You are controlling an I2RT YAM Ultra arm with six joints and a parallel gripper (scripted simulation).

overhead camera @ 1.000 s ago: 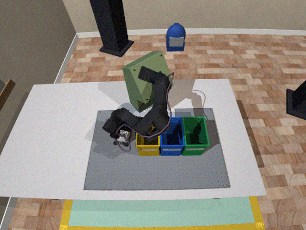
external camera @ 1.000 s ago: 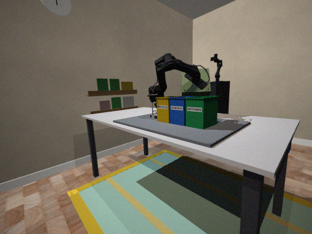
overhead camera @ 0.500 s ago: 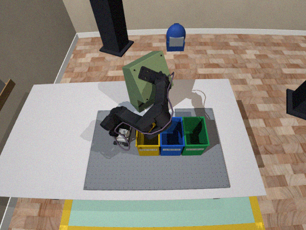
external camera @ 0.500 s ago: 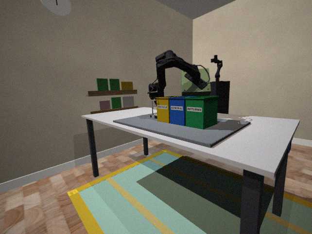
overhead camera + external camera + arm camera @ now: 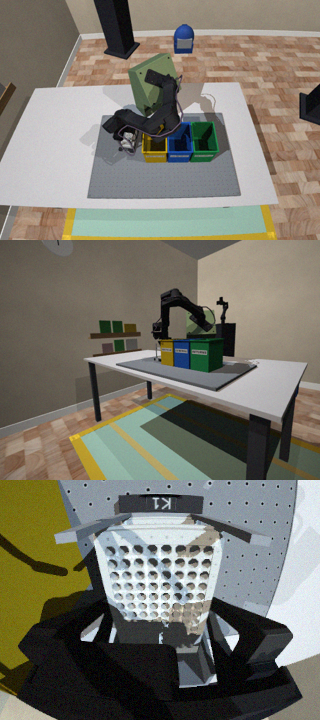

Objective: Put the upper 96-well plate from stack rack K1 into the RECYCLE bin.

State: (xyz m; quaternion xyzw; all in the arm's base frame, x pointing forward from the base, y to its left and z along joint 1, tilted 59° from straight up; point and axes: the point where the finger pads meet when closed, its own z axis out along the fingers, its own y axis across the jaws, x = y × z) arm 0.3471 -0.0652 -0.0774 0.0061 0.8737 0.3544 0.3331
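My hand is 190 mm to the right of the yellow recycle bin, 10 mm past it and 10 mm above it. From my hand the other things lie so: white 96-well plate: right at my hand; blue bin: 310 mm to the left, 60 mm behind, 10 mm below; green returns bin: 430 mm to the left, 120 mm behind, 10 mm below.
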